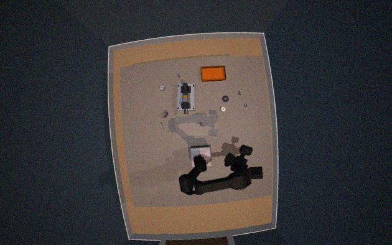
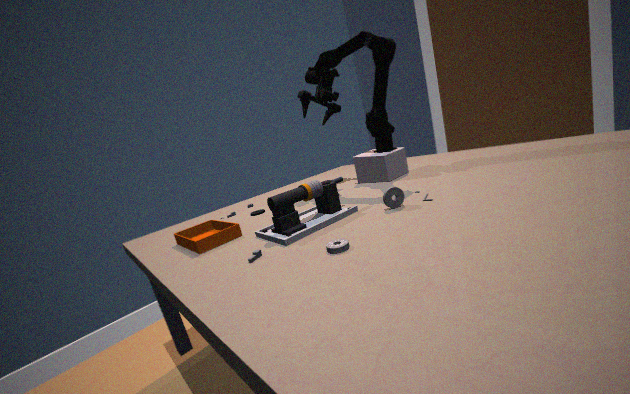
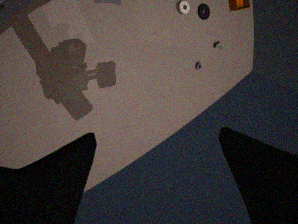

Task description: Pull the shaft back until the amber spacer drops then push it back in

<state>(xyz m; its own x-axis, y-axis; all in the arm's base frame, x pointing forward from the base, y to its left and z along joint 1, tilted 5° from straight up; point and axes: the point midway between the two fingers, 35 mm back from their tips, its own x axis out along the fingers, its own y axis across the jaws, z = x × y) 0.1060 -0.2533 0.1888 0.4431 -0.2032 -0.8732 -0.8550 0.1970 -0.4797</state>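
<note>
Now: gripper tip 34 cm short of the grey spacer, 37 cm to the right of it and 20 cm above it. Round my gripper tip: amber spacer: 36 cm ahead, 37 cm to the left, 20 cm below; then orange tray: 58 cm ahead, 15 cm to the left, 27 cm below.
</note>
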